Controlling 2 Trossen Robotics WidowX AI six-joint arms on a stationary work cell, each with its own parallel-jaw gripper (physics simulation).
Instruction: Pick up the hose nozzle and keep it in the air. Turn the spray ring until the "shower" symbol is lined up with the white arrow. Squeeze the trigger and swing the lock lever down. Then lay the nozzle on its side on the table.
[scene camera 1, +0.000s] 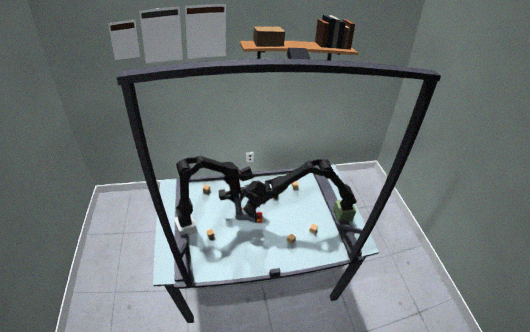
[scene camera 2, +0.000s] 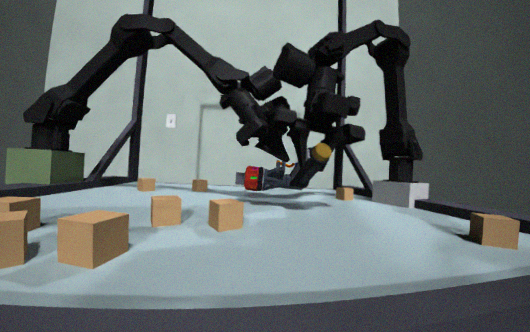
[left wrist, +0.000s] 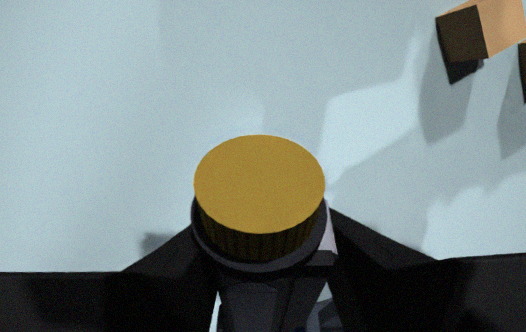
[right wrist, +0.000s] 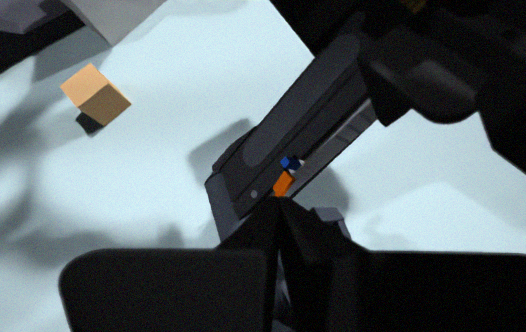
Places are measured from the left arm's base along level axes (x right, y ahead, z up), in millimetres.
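Pixels of known places: left gripper, between the fingertips: (scene camera 1: 237, 201) (scene camera 2: 311, 170) (left wrist: 268, 215) (right wrist: 363, 96); right gripper, between the fingertips: (scene camera 2: 287, 161) (right wrist: 277, 206); left arm's base, origin of its link: (scene camera 1: 184, 221) (scene camera 2: 400, 181); right arm's base, origin of its link: (scene camera 1: 346, 205).
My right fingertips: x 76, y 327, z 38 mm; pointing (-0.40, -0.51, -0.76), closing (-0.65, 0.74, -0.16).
For each thing: its top centre in the pictures, then the offset to it from my right fingertips. "spot": a spot on its surface instead. Level surfaces: height alone.
- dark grey hose nozzle, a spot on its surface: (right wrist: 305, 105) spot: dx -45, dy -21, dz +1 mm
- orange lock lever, centre of its top: (right wrist: 285, 178) dx -12, dy -6, dz -4 mm
- table, height of its surface: dz -99 mm
- cube, centre of its top: (right wrist: 83, 84) (scene camera 2: 344, 187) (scene camera 1: 210, 231) dx +23, dy -218, dz -65 mm
The dark grey hose nozzle (scene camera 2: 274, 178) (right wrist: 305, 105) is in the air, low over the table. Its red spray ring (scene camera 1: 259, 217) (scene camera 2: 253, 178) points left in scene camera 2, with green and magenta marks; the white arrow cannot be made out. Its yellow hose end (scene camera 2: 321, 151) (left wrist: 260, 182) faces the left wrist camera. My left gripper (left wrist: 268, 215) is shut on the nozzle's handle. My right gripper (scene camera 2: 286, 158) (right wrist: 277, 206) is shut and empty, its tips right by the orange lock lever (right wrist: 284, 184); touching cannot be told. The fingers hide much of the lever and the trigger.
Wooden cubes lie spread about the table (scene camera 1: 235, 265), including a cube (scene camera 1: 291, 238) (scene camera 2: 226, 215) and another cube (scene camera 1: 210, 234) (right wrist: 95, 95). The two arms are close together above the middle. Dark posts (scene camera 1: 145, 165) of the work cell stand at both sides.
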